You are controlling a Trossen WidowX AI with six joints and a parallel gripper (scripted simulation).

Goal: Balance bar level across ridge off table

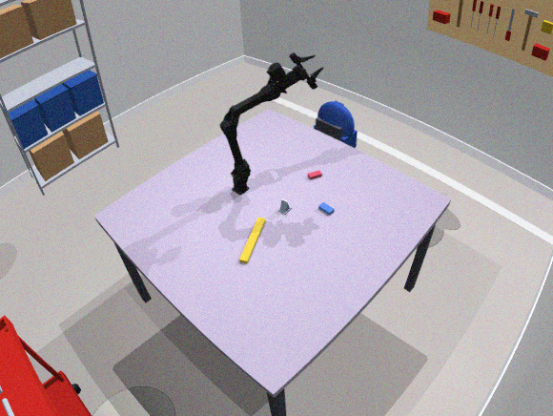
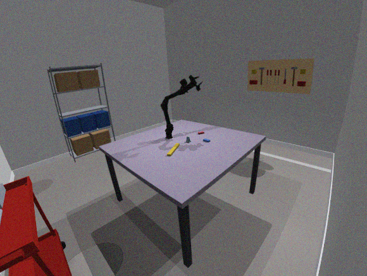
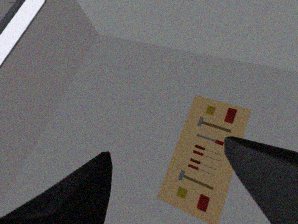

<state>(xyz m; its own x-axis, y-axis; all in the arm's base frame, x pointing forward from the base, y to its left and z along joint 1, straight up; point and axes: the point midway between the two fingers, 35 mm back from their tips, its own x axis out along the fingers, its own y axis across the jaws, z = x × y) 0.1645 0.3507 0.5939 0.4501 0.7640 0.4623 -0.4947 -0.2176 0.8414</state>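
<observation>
My gripper tip is now 60 cm above the long yellow bar, 57 cm to the left of it and 11 cm short of it. Round my gripper tip: small red block: 60 cm below, 7 cm to the right, 3 cm ahead; small blue block: 60 cm below, 22 cm to the right, 22 cm ahead.
</observation>
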